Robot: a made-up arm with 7 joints.
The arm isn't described. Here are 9 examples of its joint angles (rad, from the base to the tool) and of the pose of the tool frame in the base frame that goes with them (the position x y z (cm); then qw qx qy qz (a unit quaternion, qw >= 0)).
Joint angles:
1: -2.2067 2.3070 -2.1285 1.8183 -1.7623 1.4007 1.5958
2: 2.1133 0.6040 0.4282 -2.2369 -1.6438 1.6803 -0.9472
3: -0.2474 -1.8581 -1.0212 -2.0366 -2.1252 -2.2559 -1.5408
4: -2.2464 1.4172 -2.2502 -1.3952 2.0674 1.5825 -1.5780
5: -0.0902 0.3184 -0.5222 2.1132 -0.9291 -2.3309 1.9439
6: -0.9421 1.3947 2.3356 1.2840 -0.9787 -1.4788 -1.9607
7: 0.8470 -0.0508 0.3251 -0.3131 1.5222 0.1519 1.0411
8: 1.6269 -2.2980 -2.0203 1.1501 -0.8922 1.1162 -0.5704
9: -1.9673 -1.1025 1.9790 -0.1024 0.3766 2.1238 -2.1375
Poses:
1: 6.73 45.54 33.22 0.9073 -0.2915 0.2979 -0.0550
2: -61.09 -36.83 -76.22 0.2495 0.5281 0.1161 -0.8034
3: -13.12 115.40 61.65 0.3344 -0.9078 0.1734 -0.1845
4: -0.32 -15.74 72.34 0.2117 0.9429 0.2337 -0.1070
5: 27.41 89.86 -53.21 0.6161 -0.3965 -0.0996 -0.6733
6: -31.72 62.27 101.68 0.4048 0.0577 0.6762 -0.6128
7: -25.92 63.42 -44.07 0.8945 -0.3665 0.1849 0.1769
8: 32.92 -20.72 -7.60 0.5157 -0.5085 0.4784 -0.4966
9: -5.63 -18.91 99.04 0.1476 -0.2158 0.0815 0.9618
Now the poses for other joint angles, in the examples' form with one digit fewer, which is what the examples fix.
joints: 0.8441 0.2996 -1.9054 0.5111 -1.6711 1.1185 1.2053
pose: -51.6 63.8 -2.8 0.456 0.239 -0.837 -0.184
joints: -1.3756 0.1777 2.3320 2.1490 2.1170 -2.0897 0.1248
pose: -46.2 -9.2 69.5 0.225 -0.492 -0.635 0.551
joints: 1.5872 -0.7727 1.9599 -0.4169 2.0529 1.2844 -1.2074
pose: -8.0 12.2 -49.2 0.268 0.601 0.038 0.752
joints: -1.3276 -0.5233 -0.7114 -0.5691 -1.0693 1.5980 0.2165
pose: 0.9 -25.4 87.6 0.649 0.688 -0.076 -0.316
